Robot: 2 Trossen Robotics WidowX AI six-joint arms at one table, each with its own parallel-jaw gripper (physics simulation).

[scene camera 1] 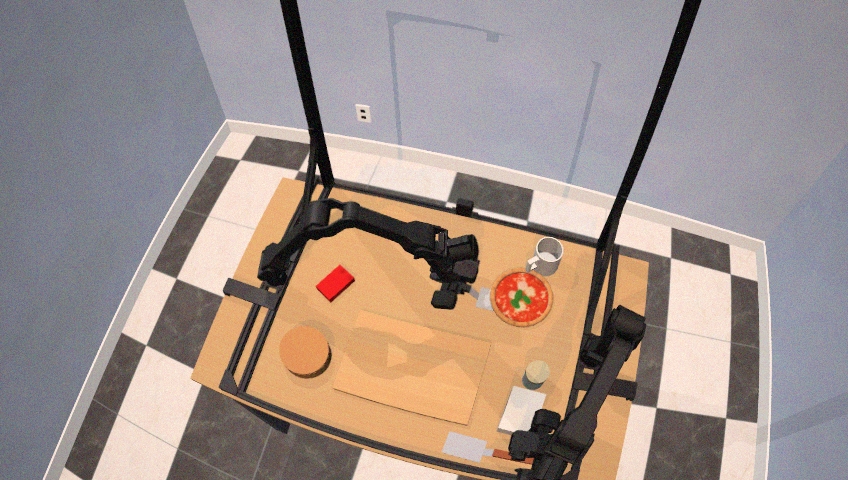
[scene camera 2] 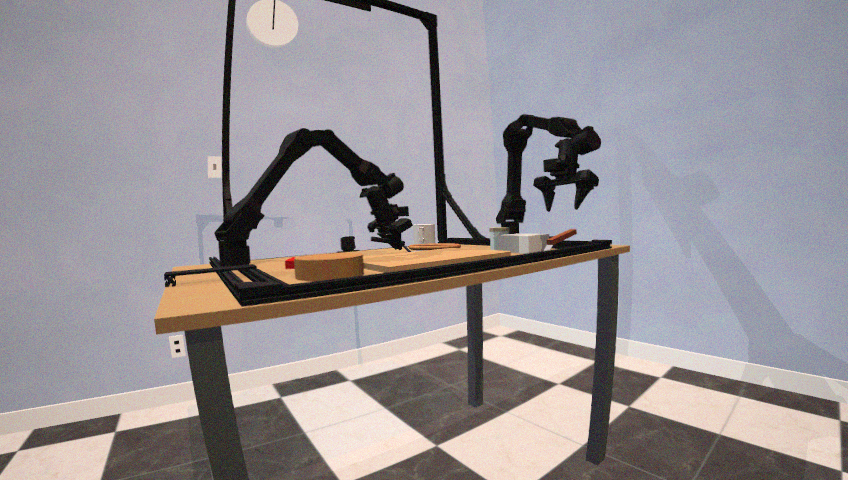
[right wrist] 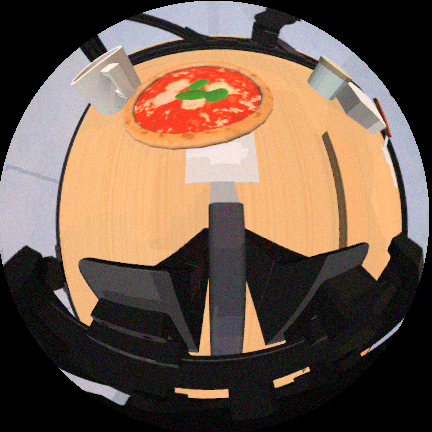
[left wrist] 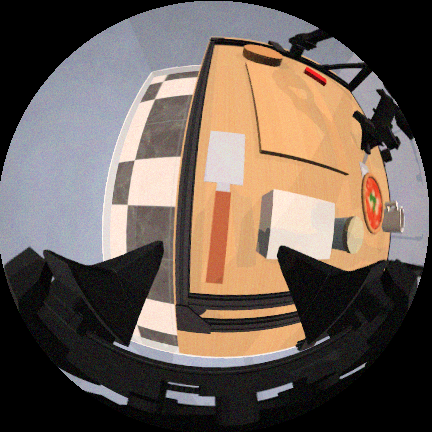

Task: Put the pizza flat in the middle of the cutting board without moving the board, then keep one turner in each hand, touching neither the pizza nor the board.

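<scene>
The pizza (scene camera 1: pixel 521 297) (scene camera 2: pixel 443 245) (left wrist: pixel 372 200) (right wrist: pixel 200 100) lies flat on the table, off the cutting board (scene camera 1: pixel 410 383) (scene camera 2: pixel 440 258) (left wrist: pixel 305 125). My right gripper (scene camera 2: pixel 399 245) (right wrist: pixel 222 232) is shut on the dark-handled turner (right wrist: pixel 226 275). Its blade (scene camera 1: pixel 483 299) (right wrist: pixel 220 167) meets the pizza's near rim; its front edge is hidden there. My left gripper (scene camera 2: pixel 562 208) (left wrist: pixel 222 250) is open and empty, above the orange-handled turner (scene camera 1: pixel 512 456) (scene camera 2: pixel 562 236) (left wrist: pixel 219 237). That handle looks tilted up in scene camera 2; its blade (scene camera 1: pixel 465 446) (left wrist: pixel 225 157) is near the table's front edge.
A white box (scene camera 1: pixel 521 410) (scene camera 2: pixel 523 242) (left wrist: pixel 300 225) and a jar (scene camera 1: pixel 536 373) (left wrist: pixel 354 234) stand between the orange-handled turner and pizza. A mug (scene camera 1: pixel 548 255) (right wrist: pixel 107 82) stands behind the pizza. A red block (scene camera 1: pixel 335 283) and a round wooden piece (scene camera 1: pixel 304 350) lie left of the board.
</scene>
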